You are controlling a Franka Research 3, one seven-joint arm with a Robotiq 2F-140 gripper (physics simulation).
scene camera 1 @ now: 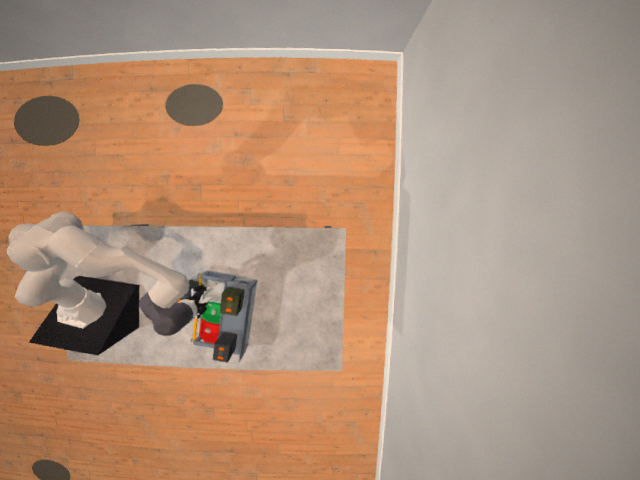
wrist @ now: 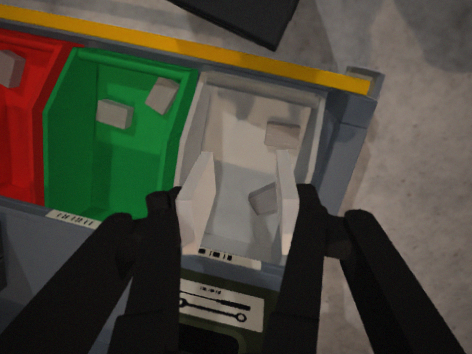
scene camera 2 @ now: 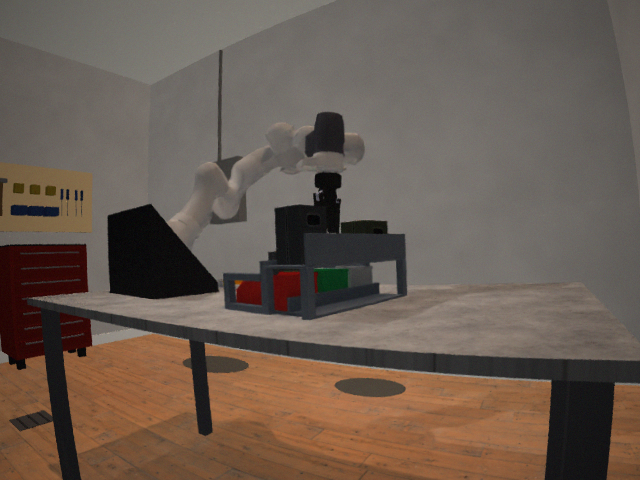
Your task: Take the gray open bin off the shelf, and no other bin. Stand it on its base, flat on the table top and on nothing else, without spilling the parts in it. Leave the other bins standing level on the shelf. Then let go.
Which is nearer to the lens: the green bin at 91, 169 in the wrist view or the gray part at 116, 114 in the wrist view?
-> The gray part.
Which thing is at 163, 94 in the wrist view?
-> A gray part.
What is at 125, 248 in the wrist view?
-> My gripper.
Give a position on a gray open bin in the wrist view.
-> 228, 116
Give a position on a red bin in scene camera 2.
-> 286, 284
